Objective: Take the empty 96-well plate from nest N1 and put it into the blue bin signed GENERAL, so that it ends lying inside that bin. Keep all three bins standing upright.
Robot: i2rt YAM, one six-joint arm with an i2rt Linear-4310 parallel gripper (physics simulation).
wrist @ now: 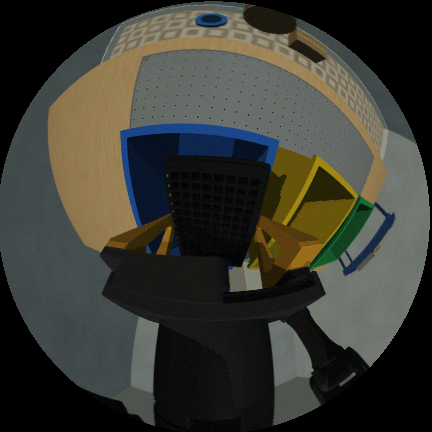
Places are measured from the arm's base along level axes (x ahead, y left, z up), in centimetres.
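Pixels of known places: gripper, fingertip midpoint: (213, 217).
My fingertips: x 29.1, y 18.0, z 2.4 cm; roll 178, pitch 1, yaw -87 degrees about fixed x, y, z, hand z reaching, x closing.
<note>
Ahead of a thing's pixels: the offset from my fingertips to its top centre. Level surfaces: height alone.
A black 96-well plate {dx -0.2, dy +0.1, dz +2.2 cm} (216, 187) is held between the two orange fingers of my gripper (213, 217), its grid of wells facing the camera. It hangs over the blue bin {dx -0.2, dy +2.5, dz +0.7 cm} (200, 130) and hides much of its inside and part of its right rim. How far the plate's lower end is above or inside the bin cannot be told. The yellow bin {dx -1.7, dy -13.9, dz +0.7 cm} (337, 175) and the green bin {dx -3.1, dy -27.5, dz +1.3 cm} (347, 240) stand in a row to the right of the blue one. All three bins look upright. The GENERAL sign and nest N1 do not show.
A grey perforated board {dz -17.3 cm} (210, 85) lies on the wooden table {dz -18.6 cm} (85, 150) behind the bins. Beyond the table is a patterned rug (165, 31) with a round blue object (211, 20) and a dark round stool-like object (270, 19). A blue frame (372, 246) stands at the far right.
</note>
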